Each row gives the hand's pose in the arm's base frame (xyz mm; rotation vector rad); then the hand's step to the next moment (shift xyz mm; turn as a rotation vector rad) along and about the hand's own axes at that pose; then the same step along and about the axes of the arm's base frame.
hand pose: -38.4 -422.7 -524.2 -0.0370 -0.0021 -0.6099
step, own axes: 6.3 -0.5 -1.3 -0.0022 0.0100 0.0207
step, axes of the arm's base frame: 4.9 -4.1 -1.2 0.0041 0.0102 0.0203
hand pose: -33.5 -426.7 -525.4 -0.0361 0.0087 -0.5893
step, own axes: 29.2 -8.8 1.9 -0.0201 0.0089 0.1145
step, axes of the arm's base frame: 19.4 -23.5 2.3 -0.0096 0.0222 0.1141
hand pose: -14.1 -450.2 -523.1 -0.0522 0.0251 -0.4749
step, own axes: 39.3 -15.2 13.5 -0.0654 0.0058 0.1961
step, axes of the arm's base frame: 28.5 -30.9 13.9 -0.0484 0.0438 0.1962
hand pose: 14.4 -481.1 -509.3 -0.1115 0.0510 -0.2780
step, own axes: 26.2 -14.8 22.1 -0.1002 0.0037 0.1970
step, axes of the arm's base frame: 22.6 -19.1 22.8 -0.0823 0.0515 0.1986
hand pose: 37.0 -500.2 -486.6 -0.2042 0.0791 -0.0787
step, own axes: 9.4 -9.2 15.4 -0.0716 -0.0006 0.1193
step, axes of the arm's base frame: 10.0 -6.7 16.3 -0.0609 0.0293 0.1216
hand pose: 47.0 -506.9 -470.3 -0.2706 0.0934 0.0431
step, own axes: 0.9 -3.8 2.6 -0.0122 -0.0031 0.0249
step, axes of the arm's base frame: 1.3 -2.9 3.4 -0.0098 0.0033 0.0259
